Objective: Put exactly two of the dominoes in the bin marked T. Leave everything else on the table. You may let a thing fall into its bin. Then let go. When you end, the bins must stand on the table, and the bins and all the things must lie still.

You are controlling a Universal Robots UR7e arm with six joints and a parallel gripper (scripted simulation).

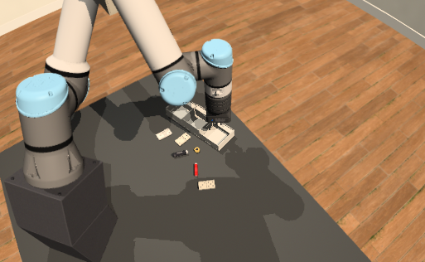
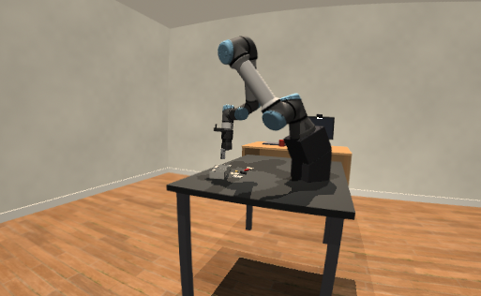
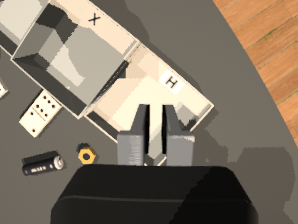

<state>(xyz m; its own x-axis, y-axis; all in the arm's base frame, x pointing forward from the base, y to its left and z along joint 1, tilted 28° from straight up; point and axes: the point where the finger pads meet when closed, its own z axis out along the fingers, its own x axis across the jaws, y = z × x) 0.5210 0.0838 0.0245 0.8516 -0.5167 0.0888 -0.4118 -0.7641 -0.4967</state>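
Now: hand 90 mm past the yellow nut, 20 mm to the left of it and 90 mm above it. The rest, counted from my hand: black cylinder 150 mm behind, 10 mm to the right, 90 mm below; then red cylinder 130 mm behind, 90 mm to the right, 90 mm below.
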